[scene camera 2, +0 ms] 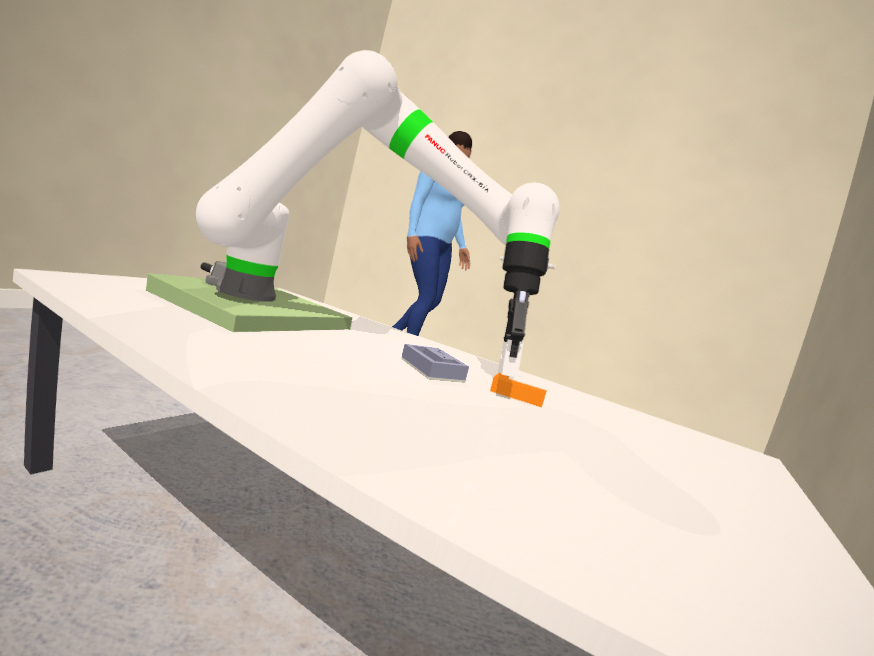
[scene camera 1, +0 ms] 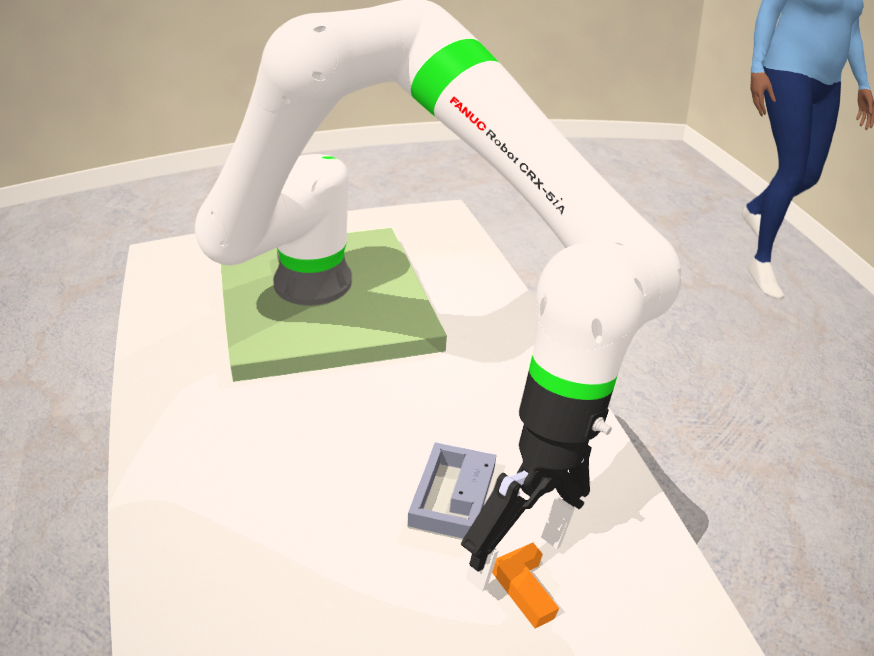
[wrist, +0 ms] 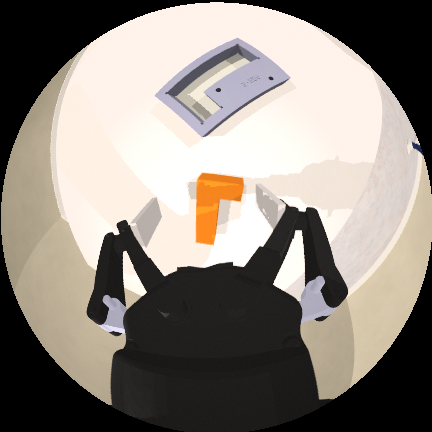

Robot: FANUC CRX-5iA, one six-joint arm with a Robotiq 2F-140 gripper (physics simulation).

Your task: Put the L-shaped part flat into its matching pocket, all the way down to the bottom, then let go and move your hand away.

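Places are measured from the arm's base along level axes (x left, y back, z up), in centimetres.
Pixels of known places: gripper, fingertip midpoint: [scene camera 2: 506, 374] [scene camera 1: 515, 562] [wrist: 206, 199]; arm's base, origin of the base link: [scene camera 2: 246, 293] [scene camera 1: 312, 281].
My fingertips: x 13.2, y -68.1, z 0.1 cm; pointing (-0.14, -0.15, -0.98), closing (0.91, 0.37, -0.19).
For each thing: its top centre in the pictures, then the offset to it from my fingertips. "*": a spot on its surface instead. Level surfaces: height alone.
- orange L-shaped part, middle of its top: [scene camera 1: 536, 579] [wrist: 215, 217] [scene camera 2: 521, 382] dx +2.0, dy -2.8, dz -1.0 cm
- grey-blue block, middle of its top: [wrist: 220, 76] [scene camera 1: 454, 482] [scene camera 2: 435, 354] dx -2.9, dy +15.8, dz -0.3 cm
- L-shaped pocket, surface spot: [scene camera 1: 440, 488] * dx -4.0, dy +17.8, dz -3.5 cm
- white table, its level: dz -4.0 cm
The orange L-shaped part [scene camera 1: 533, 598] [scene camera 2: 525, 392] [wrist: 206, 215] lies flat on the table, apart from the pocket block. The grey-blue block [scene camera 1: 437, 523] [scene camera 2: 448, 369] [wrist: 247, 82] holds an L-shaped pocket [scene camera 1: 440, 488] [wrist: 199, 91], which is empty. My gripper [scene camera 1: 520, 546] [scene camera 2: 507, 372] [wrist: 206, 199] is wide open and points down, low over the part's short-arm end. In the wrist view its two pale pads stand on either side of the part with gaps and touch nothing. The exact height of the pad tips over the table is hard to tell.
The block stands on the white table [scene camera 1: 282, 487] [scene camera 2: 317, 395], between the arm's green base plate [scene camera 1: 338, 356] [scene camera 2: 289, 323] and the part, close to the gripper's left finger in scene camera 1. A person [scene camera 1: 804, 127] [scene camera 2: 436, 218] stands on the floor beyond the table.
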